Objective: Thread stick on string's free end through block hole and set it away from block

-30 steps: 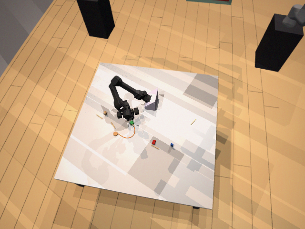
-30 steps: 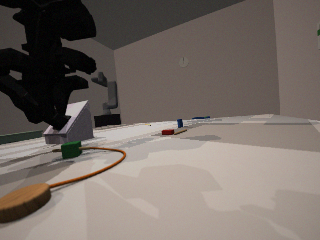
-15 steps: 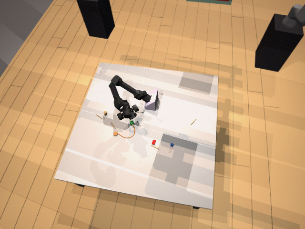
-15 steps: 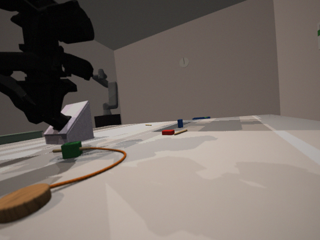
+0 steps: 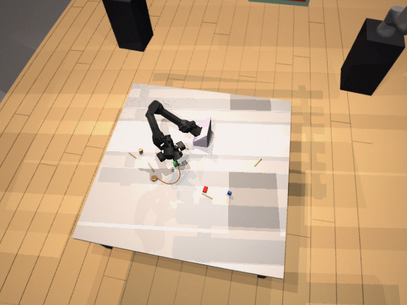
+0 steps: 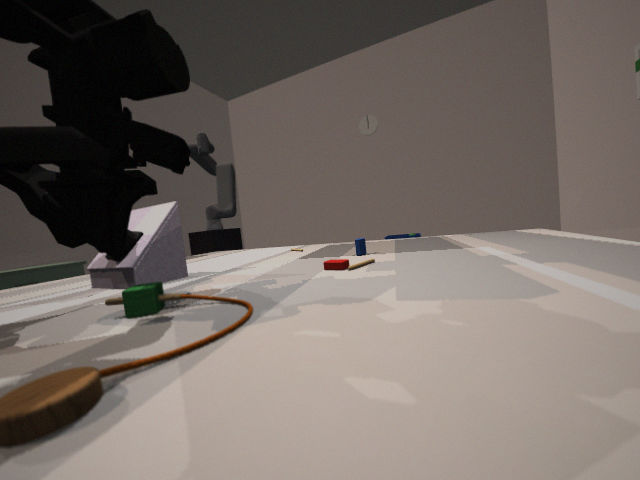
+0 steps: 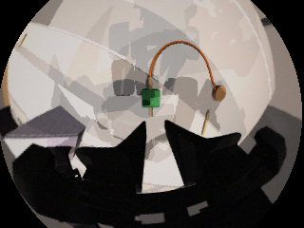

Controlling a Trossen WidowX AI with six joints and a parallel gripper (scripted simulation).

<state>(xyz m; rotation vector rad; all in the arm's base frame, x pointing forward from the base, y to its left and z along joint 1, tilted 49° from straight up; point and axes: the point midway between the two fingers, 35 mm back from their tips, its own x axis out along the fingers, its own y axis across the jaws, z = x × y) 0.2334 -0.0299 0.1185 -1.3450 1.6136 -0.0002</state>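
Right now the green block is 60 mm below my gripper tip, 20 mm to the left of it and 10 mm ahead of it. Also, from my gripper tip: small wooden cylinder (260 mm to the right, 60 mm below, 20 mm behind); then round wooden button (150 mm ahead, 90 mm to the right, 70 mm below); then red block (260 mm to the left, 140 mm ahead, 70 mm below).
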